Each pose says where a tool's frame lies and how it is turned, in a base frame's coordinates. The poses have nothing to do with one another.
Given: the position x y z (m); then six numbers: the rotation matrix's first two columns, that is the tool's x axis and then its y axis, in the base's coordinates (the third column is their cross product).
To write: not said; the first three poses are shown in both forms.
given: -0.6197 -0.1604 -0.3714 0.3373 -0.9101 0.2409 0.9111 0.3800 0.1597
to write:
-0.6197 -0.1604 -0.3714
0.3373 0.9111 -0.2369
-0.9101 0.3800 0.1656
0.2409 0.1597 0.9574

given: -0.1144 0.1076 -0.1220 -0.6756 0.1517 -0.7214 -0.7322 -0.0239 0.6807
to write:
-0.1144 0.1076 -0.1220
-0.6756 -0.7322 0.0860
0.1517 -0.0239 0.9881
-0.7214 0.6807 0.1272

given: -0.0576 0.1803 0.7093 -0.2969 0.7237 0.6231 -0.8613 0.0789 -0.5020
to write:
-0.0576 0.1803 0.7093
-0.2969 -0.8613 -0.4125
0.7237 0.0789 -0.6857
0.6231 -0.5020 0.5999

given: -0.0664 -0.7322 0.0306 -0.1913 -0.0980 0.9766 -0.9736 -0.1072 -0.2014
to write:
-0.0664 -0.7322 0.0306
-0.1913 -0.9736 0.1244
-0.0980 -0.1072 -0.9893
0.9766 -0.2014 -0.0749

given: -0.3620 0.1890 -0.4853 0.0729 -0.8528 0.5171 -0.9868 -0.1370 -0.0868
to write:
-0.3620 0.1890 -0.4853
0.0729 -0.9868 0.1449
-0.8528 -0.1370 -0.5039
0.5171 -0.0868 -0.8515

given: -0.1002 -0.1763 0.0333 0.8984 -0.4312 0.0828 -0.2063 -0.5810 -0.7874
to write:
-0.1002 -0.1763 0.0333
0.8984 -0.2063 0.3876
-0.4312 -0.5810 0.6903
0.0828 -0.7874 -0.6109

